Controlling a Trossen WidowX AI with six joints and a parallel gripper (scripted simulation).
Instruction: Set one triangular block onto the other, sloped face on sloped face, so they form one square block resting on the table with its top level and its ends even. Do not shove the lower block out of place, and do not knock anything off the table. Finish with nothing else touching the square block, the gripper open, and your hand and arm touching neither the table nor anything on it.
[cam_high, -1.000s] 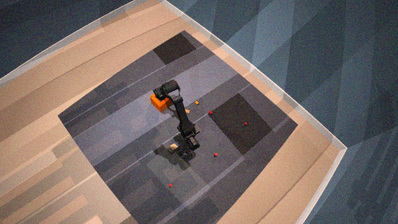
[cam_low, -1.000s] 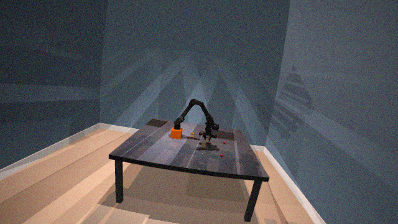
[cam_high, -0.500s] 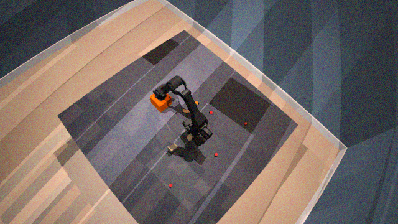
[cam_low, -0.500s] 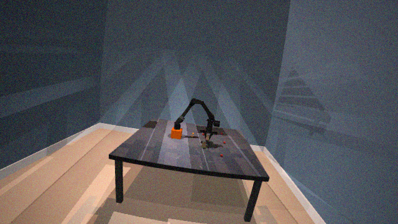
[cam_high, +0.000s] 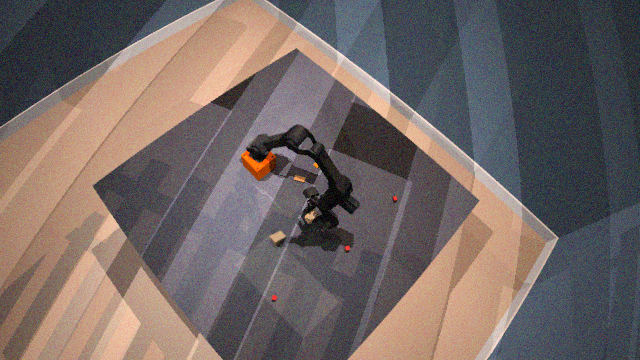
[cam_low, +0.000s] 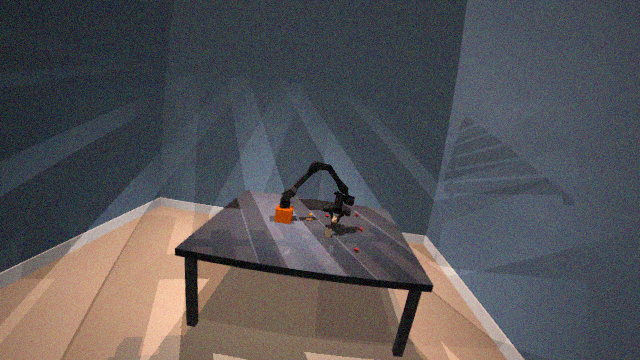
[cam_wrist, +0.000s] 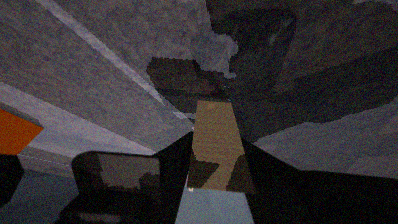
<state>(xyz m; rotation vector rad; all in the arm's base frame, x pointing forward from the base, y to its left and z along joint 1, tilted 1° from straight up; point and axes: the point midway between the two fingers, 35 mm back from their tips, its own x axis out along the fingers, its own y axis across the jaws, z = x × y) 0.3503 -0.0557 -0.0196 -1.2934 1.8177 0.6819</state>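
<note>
Right now the tan triangular block is 10 mm above my gripper tip. The rest, counted from my gripper tip: small tan piece 160 mm behind, 130 mm to the left, 40 mm below.
</note>
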